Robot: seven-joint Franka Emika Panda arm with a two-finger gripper.
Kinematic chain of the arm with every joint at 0, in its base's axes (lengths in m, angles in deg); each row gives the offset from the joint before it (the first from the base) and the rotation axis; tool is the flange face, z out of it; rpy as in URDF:
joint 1: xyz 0 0 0.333 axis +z
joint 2: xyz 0 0 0 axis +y
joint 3: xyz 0 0 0.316 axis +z
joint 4: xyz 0.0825 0 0 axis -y
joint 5: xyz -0.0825 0 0.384 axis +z
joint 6: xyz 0 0 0 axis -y
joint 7: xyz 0.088 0 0 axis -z
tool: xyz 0 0 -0.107 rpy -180 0 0
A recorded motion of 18 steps. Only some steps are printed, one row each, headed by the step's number.
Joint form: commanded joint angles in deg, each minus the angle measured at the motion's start. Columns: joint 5, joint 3, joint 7, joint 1, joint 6, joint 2, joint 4.
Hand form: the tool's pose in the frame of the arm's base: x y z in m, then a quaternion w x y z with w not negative. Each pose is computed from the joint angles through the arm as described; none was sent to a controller.
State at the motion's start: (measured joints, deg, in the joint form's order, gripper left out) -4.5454 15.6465 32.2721 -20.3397 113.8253 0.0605 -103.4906
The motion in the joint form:
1: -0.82 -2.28 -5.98 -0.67 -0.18 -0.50 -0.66
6: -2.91 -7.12 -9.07 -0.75 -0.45 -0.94 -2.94
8: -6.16 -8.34 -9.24 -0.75 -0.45 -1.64 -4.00
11: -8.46 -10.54 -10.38 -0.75 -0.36 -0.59 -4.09
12: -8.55 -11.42 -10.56 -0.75 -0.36 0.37 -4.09
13: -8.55 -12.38 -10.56 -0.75 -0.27 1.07 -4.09
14: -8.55 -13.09 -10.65 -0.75 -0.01 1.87 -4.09
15: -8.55 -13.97 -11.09 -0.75 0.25 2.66 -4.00
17: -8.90 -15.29 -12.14 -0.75 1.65 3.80 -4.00
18: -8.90 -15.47 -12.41 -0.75 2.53 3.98 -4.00
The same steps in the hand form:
1: 0.5721 -0.0823 0.5487 0.03063 0.95620 -0.27600 0.09256
6: 0.5562 -0.1319 0.5332 0.05586 0.95407 -0.28500 0.07347
8: 0.5482 -0.1459 0.5315 0.08409 0.95249 -0.28384 0.07165
11: 0.5448 -0.1707 0.5211 0.10365 0.95101 -0.28482 0.06097
12: 0.5450 -0.1802 0.5115 0.10427 0.95001 -0.28970 0.05175
13: 0.5441 -0.1901 0.5046 0.10432 0.94805 -0.29706 0.04559
14: 0.5443 -0.1977 0.4970 0.10419 0.94695 -0.30134 0.04018
15: 0.5440 -0.2068 0.4902 0.10440 0.94622 -0.30419 0.03515
17: 0.5444 -0.2208 0.4809 0.10740 0.94629 -0.30291 0.03518
18: 0.5458 -0.2227 0.4804 0.10726 0.94665 -0.30115 0.04082

